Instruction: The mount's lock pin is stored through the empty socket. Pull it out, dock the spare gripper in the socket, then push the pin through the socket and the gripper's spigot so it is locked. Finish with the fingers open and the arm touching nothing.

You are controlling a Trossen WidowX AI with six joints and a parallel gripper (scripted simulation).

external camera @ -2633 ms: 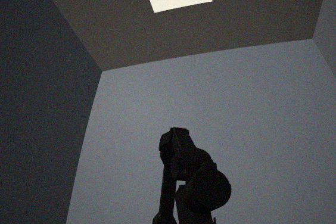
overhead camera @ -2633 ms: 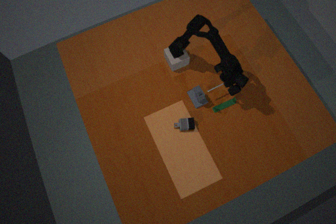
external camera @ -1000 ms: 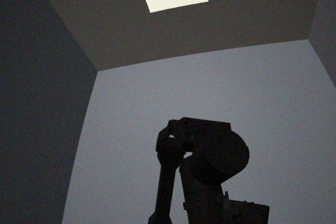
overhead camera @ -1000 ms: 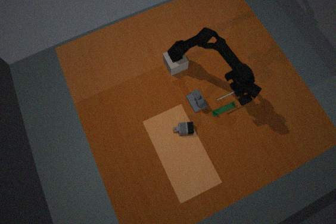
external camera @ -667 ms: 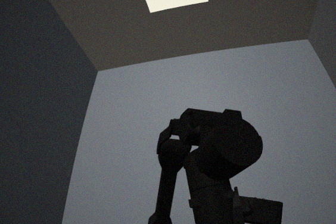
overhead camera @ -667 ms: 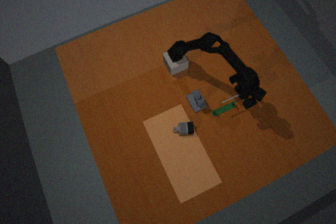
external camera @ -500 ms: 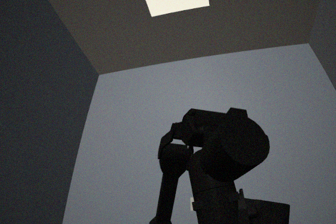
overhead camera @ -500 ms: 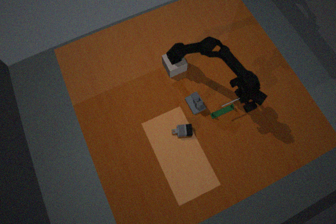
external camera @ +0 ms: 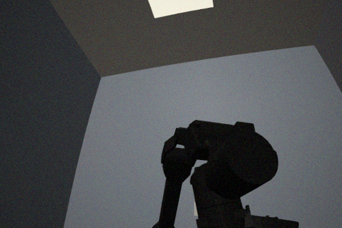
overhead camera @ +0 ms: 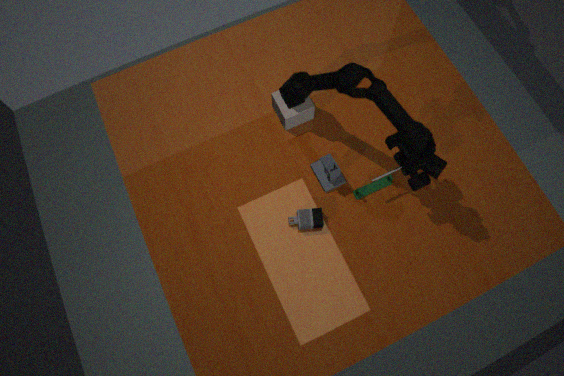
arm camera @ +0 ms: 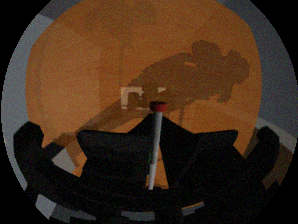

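Now: gripper tip 1 cm past the flat green strip, 10 cm to the left of it and 5 cm above it. Round my gripper tip: spare gripper: 1 cm behind, 36 cm to the right, 6 cm below; grey mount: 11 cm behind, 21 cm to the right, 3 cm below.
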